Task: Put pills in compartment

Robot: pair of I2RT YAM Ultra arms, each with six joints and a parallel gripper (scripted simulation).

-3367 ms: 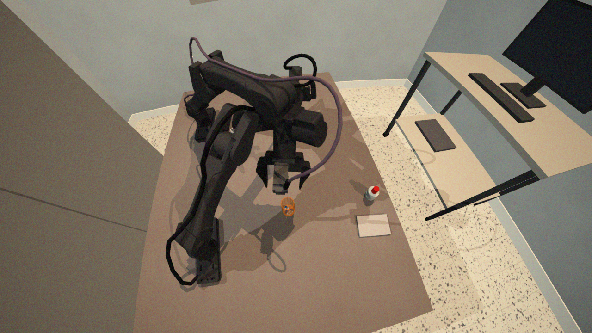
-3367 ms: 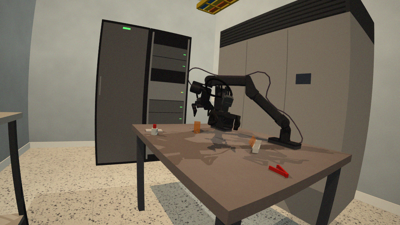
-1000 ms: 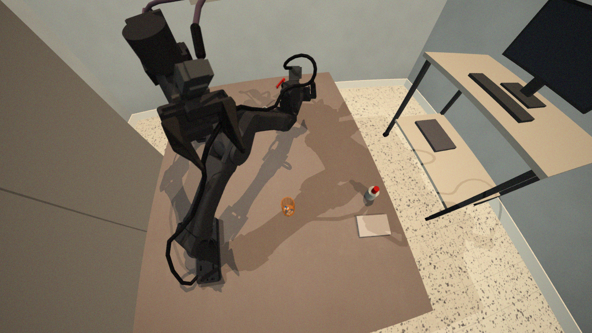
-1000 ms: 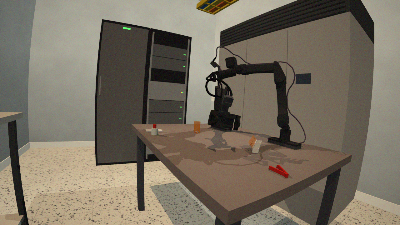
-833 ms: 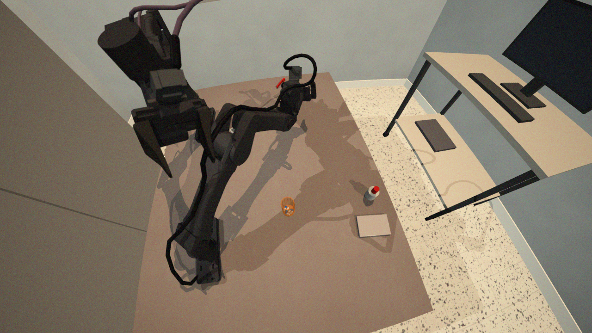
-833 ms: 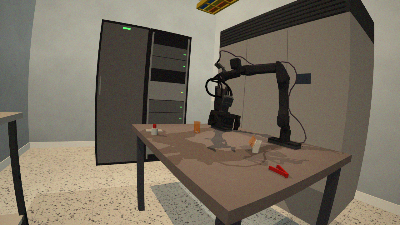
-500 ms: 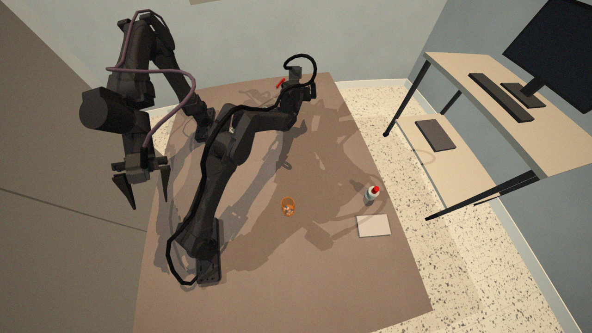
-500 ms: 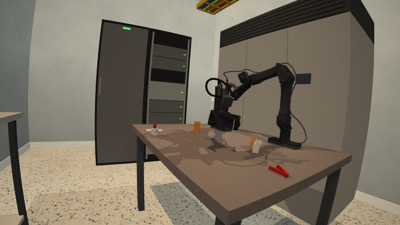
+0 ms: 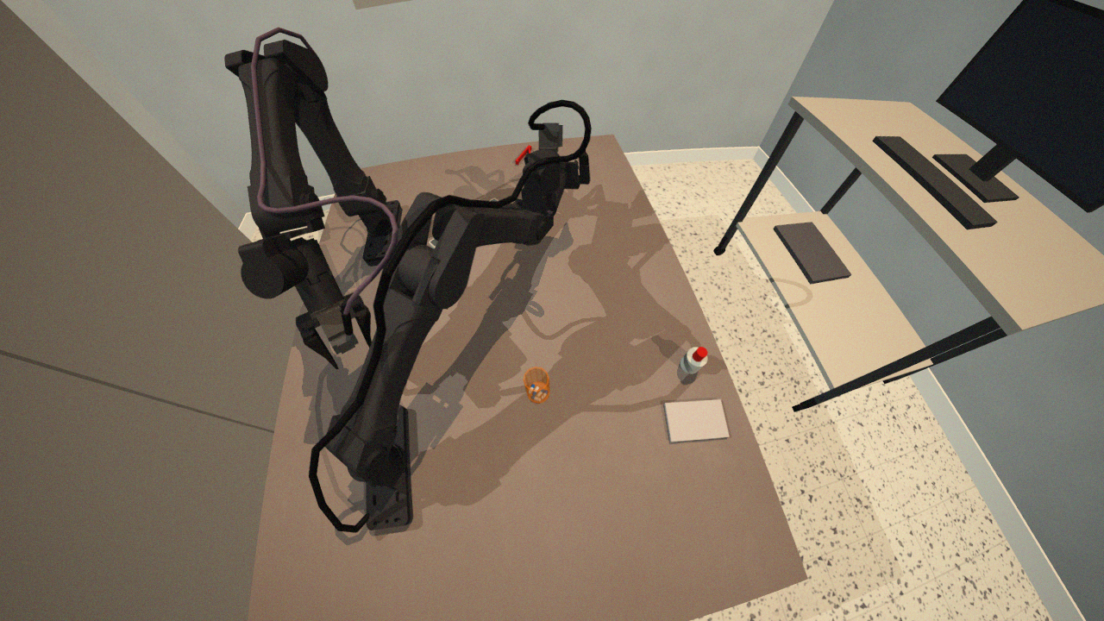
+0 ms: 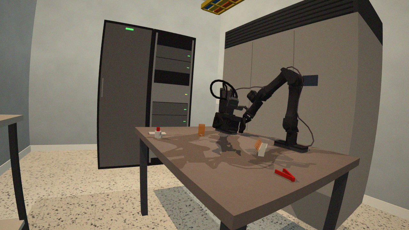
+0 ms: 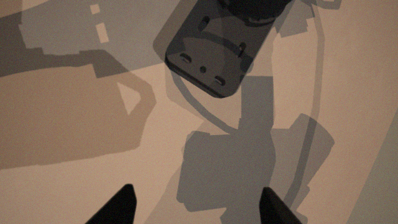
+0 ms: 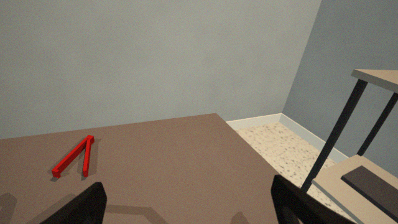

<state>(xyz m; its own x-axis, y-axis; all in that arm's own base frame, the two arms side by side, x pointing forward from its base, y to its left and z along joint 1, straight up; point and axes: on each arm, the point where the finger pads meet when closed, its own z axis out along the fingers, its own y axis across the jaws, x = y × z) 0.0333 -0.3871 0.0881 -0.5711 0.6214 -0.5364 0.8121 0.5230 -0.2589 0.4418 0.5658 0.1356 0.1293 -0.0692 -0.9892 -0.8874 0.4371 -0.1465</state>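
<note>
Now: the orange pill bottle 290 mm ahead of my left hand, 110 mm to the right of it and 80 mm below it. Round my left hand: red v-shaped tool (600 mm to the left, 430 mm ahead, 100 mm below); then white pad (550 mm ahead, 240 mm to the right, 100 mm below).
</note>
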